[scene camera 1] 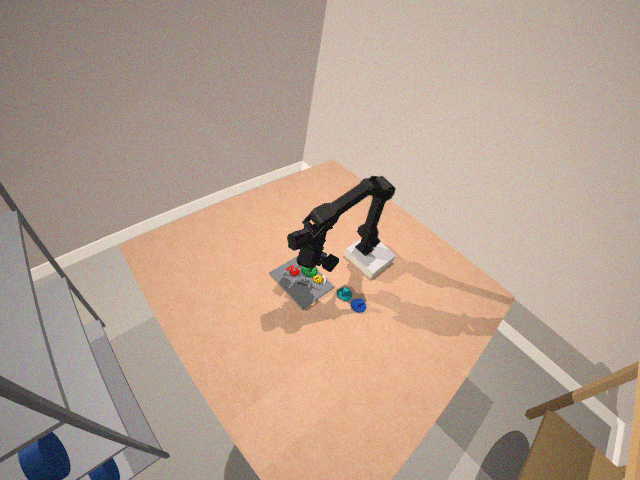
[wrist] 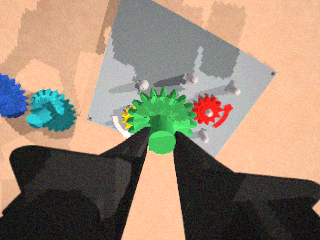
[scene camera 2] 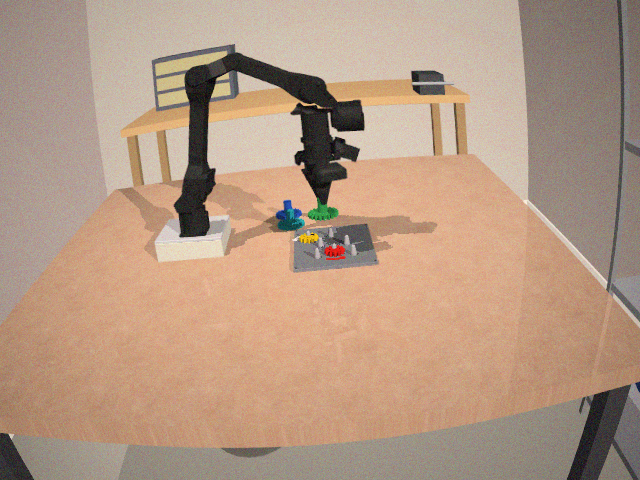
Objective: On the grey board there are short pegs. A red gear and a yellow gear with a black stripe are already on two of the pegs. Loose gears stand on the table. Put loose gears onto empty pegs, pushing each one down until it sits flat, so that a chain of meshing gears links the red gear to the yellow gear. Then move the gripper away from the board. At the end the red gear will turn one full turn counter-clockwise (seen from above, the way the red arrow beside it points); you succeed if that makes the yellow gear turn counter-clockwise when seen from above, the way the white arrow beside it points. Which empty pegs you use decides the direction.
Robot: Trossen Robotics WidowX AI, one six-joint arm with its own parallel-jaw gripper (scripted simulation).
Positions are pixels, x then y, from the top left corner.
My gripper (scene camera 2: pixel 322 202) holds a green gear (wrist: pixel 164 114).
